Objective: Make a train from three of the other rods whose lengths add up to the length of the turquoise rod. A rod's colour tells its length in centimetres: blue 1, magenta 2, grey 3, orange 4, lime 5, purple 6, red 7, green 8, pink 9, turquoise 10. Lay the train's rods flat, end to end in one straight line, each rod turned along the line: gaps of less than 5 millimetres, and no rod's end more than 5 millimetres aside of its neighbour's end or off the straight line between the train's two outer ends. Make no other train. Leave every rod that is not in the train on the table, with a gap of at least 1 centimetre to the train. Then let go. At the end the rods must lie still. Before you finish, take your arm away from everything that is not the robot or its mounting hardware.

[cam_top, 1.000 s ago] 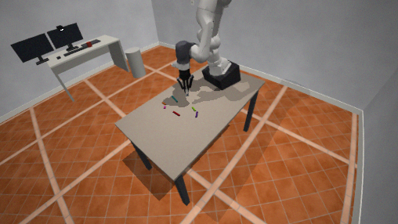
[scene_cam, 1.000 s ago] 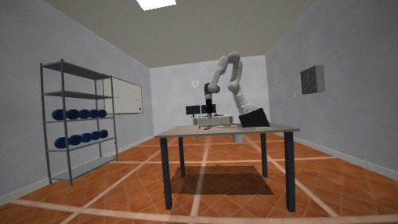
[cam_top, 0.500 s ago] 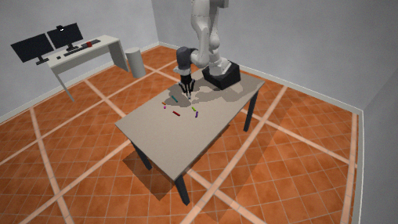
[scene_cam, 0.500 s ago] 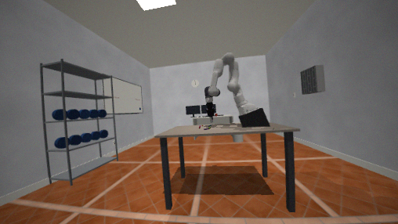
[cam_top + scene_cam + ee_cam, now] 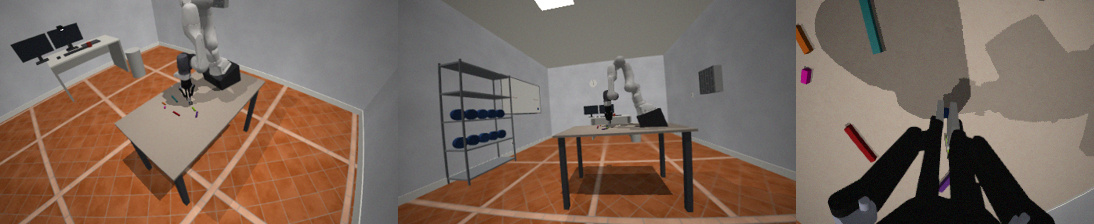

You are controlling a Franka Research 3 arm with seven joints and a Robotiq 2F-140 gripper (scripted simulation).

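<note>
Right now the lime rod is 7 cm to the left of my hand, 5 cm below it and 2 cm ahead of it. From my hand the other things lie so: purple rod (13 cm to the left, 5 cm below, 4 cm ahead); then small blue rod (3 cm below); then red rod (14 cm ahead, 5 cm below, 1 cm to the left).
</note>
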